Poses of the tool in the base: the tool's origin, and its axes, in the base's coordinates. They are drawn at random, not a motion.
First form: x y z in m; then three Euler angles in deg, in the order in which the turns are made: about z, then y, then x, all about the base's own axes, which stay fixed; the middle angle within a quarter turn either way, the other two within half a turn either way.
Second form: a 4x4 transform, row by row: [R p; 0 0 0 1], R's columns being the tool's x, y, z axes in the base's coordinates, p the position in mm. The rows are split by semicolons. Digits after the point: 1 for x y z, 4 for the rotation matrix.
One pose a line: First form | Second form
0.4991 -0.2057 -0.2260 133.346 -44.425 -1.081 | -0.4902 -0.5194 -0.7000 499.1; 0.7180 -0.6959 0.0135 -205.7; -0.4941 -0.4960 0.7140 -226.0; 0 0 0 1
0.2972 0.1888 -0.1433 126.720 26.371 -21.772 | -0.5357 -0.7182 0.4442 297.2; 0.8429 -0.4232 0.3323 188.8; -0.0507 0.5524 0.8320 -143.3; 0 0 0 1
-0.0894 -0.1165 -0.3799 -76.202 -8.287 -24.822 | 0.2360 0.9610 -0.1441 -89.4; -0.8670 0.2752 0.4154 -116.5; 0.4389 0.0269 0.8981 -379.9; 0 0 0 1
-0.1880 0.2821 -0.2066 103.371 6.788 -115.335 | -0.2296 -0.9661 0.1182 -188.0; -0.3916 0.2029 0.8975 282.1; -0.8910 0.1598 -0.4249 -206.6; 0 0 0 1
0.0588 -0.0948 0.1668 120.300 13.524 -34.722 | -0.4905 -0.8395 0.2339 58.8; 0.7769 -0.2997 0.5538 -94.8; -0.3948 0.4533 0.7991 166.8; 0 0 0 1
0.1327 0.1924 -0.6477 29.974 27.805 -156.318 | 0.7662 -0.4419 0.4665 132.7; -0.6198 -0.6997 0.3553 192.4; 0.1694 -0.5614 -0.8101 -647.7; 0 0 0 1
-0.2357 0.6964 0.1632 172.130 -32.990 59.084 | -0.8309 -0.1148 -0.5445 -235.7; 0.5331 -0.4450 -0.7196 696.4; -0.1596 -0.8881 0.4309 163.2; 0 0 0 1
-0.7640 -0.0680 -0.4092 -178.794 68.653 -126.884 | -0.3639 0.0077 0.9314 -764.0; 0.7574 0.5844 0.2912 -68.0; -0.5421 0.8114 -0.2185 -409.2; 0 0 0 1
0.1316 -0.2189 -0.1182 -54.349 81.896 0.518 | 0.0822 0.1146 0.9900 131.6; -0.8073 0.5901 -0.0013 -218.9; -0.5843 -0.7992 0.1410 -118.2; 0 0 0 1
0.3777 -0.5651 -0.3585 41.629 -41.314 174.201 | 0.5614 -0.4990 -0.6602 377.7; -0.7108 -0.6993 -0.0759 -565.1; -0.4238 0.5118 -0.7473 -358.5; 0 0 0 1
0.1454 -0.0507 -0.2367 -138.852 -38.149 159.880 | -0.5922 0.5175 -0.6177 145.4; 0.7779 0.5672 -0.2705 -50.7; 0.2104 -0.6407 -0.7384 -236.7; 0 0 0 1
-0.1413 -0.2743 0.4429 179.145 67.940 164.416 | -0.3755 -0.0056 0.9268 -141.3; -0.2633 0.9594 -0.1009 -274.3; -0.8886 -0.2819 -0.3618 442.9; 0 0 0 1
